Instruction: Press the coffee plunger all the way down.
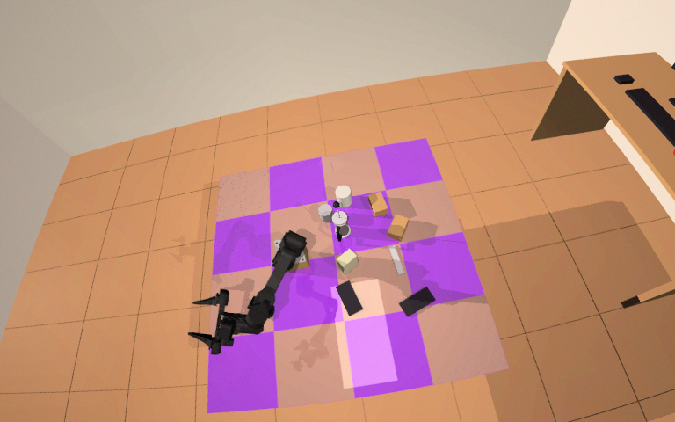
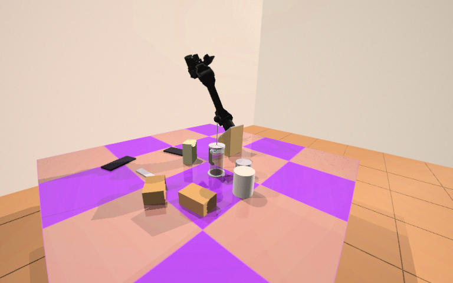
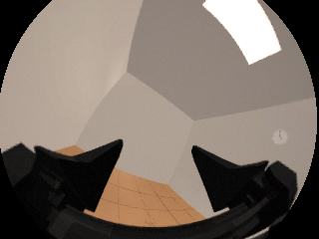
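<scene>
My gripper tip is now 440 mm short of the glass coffee press, 500 mm to the right of it and 450 mm above it. From my gripper tip the other things lie so: grey-topped can (370 mm ahead, 610 mm to the left, 540 mm below); then cream box (450 mm ahead, 320 mm to the left, 520 mm below); then white cylinder (470 mm ahead, 690 mm to the left, 530 mm below).
</scene>
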